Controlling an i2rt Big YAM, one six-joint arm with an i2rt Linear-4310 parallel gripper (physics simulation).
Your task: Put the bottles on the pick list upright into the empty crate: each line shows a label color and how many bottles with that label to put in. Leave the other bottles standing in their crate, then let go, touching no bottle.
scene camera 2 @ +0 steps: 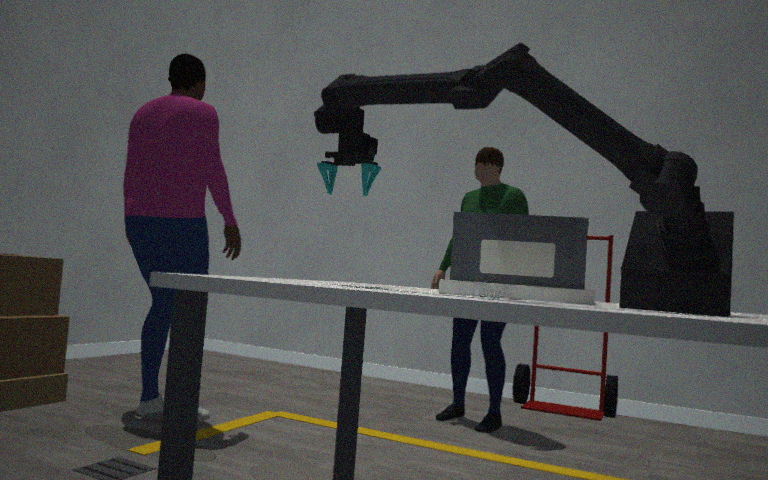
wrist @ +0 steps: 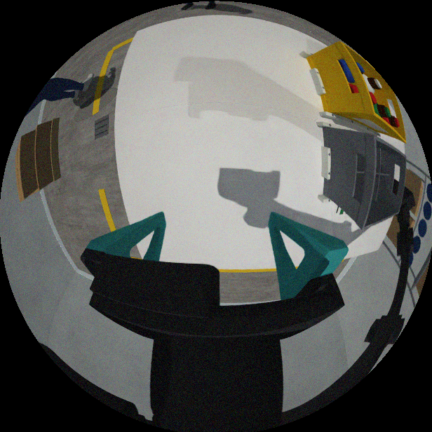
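Seen in the pictures: gripper, fingertip midpoint: (scene camera 2: 347,195); arm's base at its link origin: (scene camera 2: 684,240).
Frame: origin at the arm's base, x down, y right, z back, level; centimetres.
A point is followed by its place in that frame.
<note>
My gripper (scene camera 2: 346,194) {x -7.8, y 5.5, z -73.1 cm} (wrist: 216,217) is open and empty, its teal fingers pointing down high above the table, well to the side of both crates. The grey crate (scene camera 2: 464,251) {x 4.5, y -1.5, z -42.4 cm} (wrist: 340,167) stands on the table; in the wrist view its dividers show at a steep angle, and I see no bottle in it. The yellow crate (wrist: 332,82) stands beside it and holds several bottles with red, green, blue and white parts, seen small and partly hidden by its wall. The yellow crate does not show in the scene view. Small green and dark marks lie by the grey crate, unreadable.
The white table (scene camera 2: 254,285) {x 14.5, y -27.1, z -76.6 cm} (wrist: 165,145) lies below. White brackets (wrist: 326,162) line the crates' near sides. The arm's base (scene camera 2: 673,271) {x 6.3, y -5.8, z -2.5 cm} stands beyond the grey crate. Two people (scene camera 2: 169,158) (scene camera 2: 495,195), a red hand truck (scene camera 2: 609,271) and cardboard boxes (scene camera 2: 31,342) (wrist: 42,155) are off the table.
</note>
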